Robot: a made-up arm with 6 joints.
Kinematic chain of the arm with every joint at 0, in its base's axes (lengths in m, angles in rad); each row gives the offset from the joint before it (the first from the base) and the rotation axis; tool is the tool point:
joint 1: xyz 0 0 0.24 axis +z
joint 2: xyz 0 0.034 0 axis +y
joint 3: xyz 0 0 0.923 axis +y
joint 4: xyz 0 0 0.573 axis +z
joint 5: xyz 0 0 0 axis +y
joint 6: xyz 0 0 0.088 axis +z
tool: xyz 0 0 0
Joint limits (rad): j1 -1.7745..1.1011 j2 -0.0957..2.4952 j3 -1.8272..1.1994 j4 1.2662..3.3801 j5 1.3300..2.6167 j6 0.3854..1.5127
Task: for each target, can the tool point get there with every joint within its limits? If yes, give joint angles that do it. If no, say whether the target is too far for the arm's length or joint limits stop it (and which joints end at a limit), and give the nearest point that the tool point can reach.
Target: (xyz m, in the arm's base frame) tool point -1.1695 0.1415 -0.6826
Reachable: no: joint limits stop it (at a limit: joint 1, joint 2, joint 3, joint 4) | nearest point -0.0012 0.2577 -0.9759 | short by 1.210 m
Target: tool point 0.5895 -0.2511 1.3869
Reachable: yes | joints -0.5468 0.8034 -0.8723 1.4886 2.4189 1.0921
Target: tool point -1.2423 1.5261 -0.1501
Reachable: no: too far | nearest point 0.3012 0.8623 -0.0521 | short by 1.683 m
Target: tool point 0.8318 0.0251 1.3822
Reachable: yes | joints -0.0558 0.7647 -0.2888 2.4899 2.3625 1.0674
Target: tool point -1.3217 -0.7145 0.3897
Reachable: no: joint limits stop it (at a limit: joint 2, joint 3, joint 5) | nearest point -0.5514 -0.2981 0.8877 | short by 1.007 m
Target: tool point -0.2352 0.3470 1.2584
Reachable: yes | joints -0.7188 0.1225 -1.4566 1.8676 2.1096 1.1916
